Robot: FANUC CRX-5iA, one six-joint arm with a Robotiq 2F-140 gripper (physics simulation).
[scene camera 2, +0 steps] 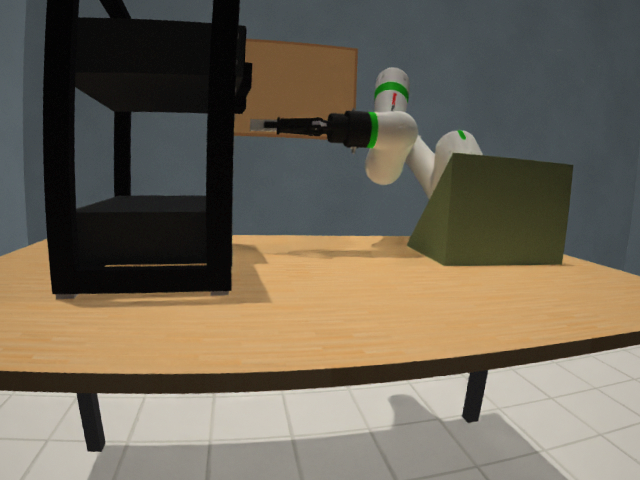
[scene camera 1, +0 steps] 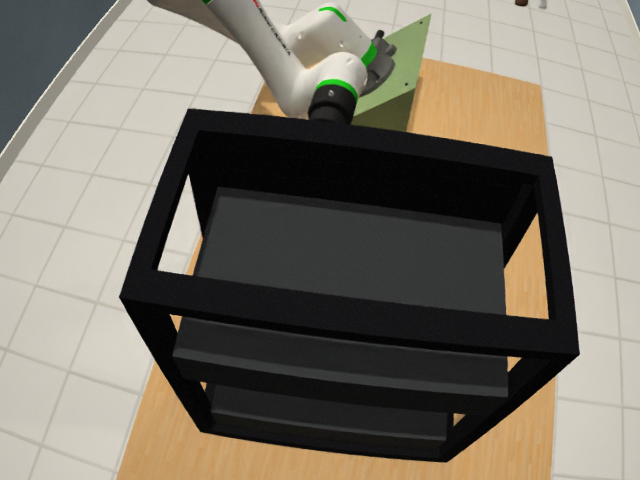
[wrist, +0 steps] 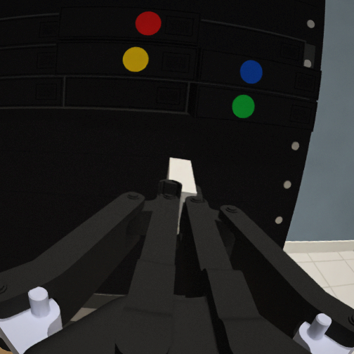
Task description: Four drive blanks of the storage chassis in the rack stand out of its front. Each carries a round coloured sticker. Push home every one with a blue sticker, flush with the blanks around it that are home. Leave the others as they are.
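Note:
The storage chassis (scene camera 1: 351, 253) (scene camera 2: 144, 46) sits high in the black rack (scene camera 1: 336, 304) (scene camera 2: 219, 180). In the wrist view, the blue-sticker blank (wrist: 275, 75) is in the right column, directly above the green-sticker blank (wrist: 270, 111); both stand out. The red-sticker blank (wrist: 100, 24) is above the yellow-sticker blank (wrist: 95, 60) in the middle column; how far each stands out is hard to tell. Dark blanks (scene camera 2: 248, 85) project past the rack post in scene camera 2. My gripper (scene camera 2: 258, 125) (wrist: 177, 175) is shut and empty, in front of the rack and lower than the blanks, apart from them. Scene camera 1 hides its fingers behind the rack.
A second dark unit (scene camera 2: 142, 235) sits low in the rack. The rack stands on the wooden table (scene camera 1: 480, 108) (scene camera 2: 310, 320). A green wedge-shaped block (scene camera 1: 385, 77) (scene camera 2: 506, 211) stands by the arm's base. A brown board (scene camera 2: 305, 85) hangs on the wall behind.

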